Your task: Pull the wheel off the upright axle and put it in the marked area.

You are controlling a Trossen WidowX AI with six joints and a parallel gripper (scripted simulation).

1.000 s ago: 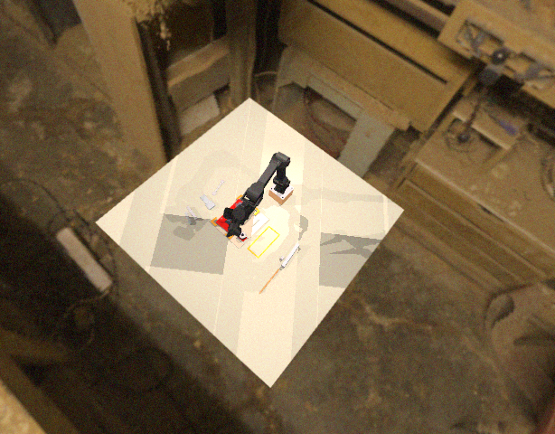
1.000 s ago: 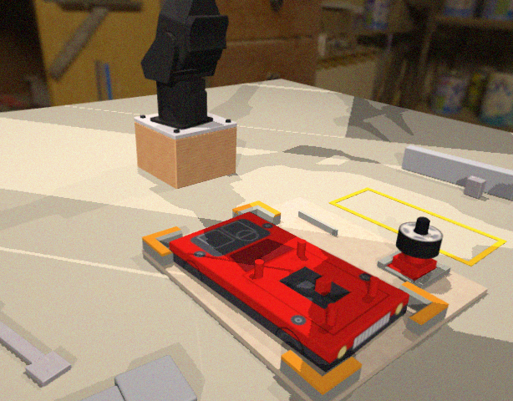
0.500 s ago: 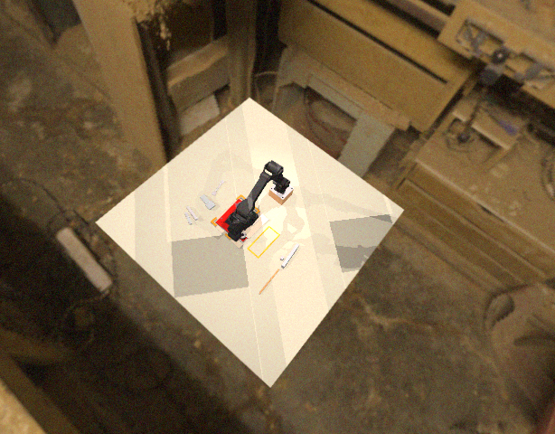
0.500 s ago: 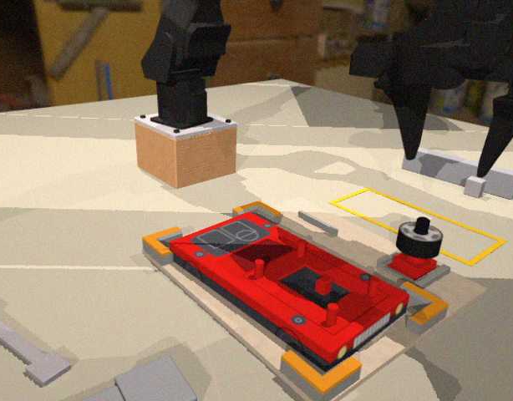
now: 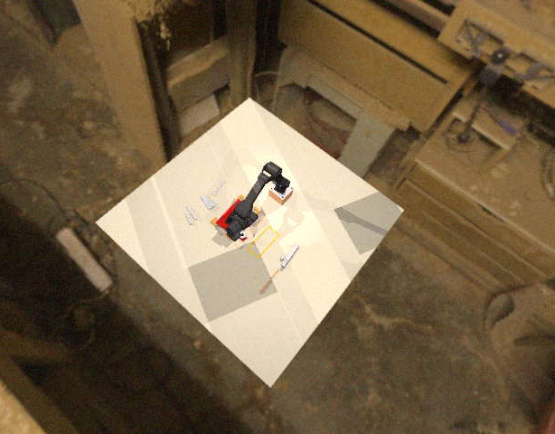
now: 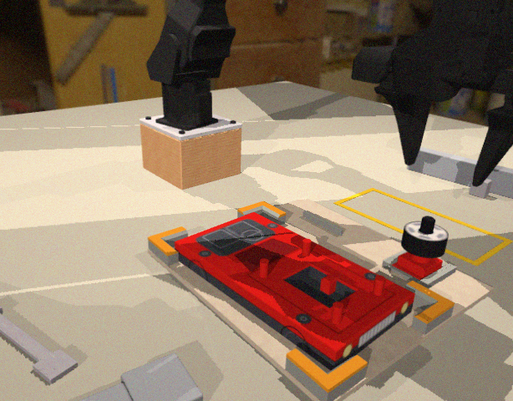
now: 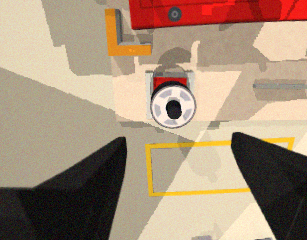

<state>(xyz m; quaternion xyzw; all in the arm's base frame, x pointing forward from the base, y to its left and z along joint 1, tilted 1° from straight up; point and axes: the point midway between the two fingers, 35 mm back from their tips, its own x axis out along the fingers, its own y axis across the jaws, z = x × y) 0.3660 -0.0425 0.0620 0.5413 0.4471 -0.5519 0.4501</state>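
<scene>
Now: gripper tip 7 cm above the wheel. From my gripper tip the other things lie so: black axle 7 cm below.
</scene>
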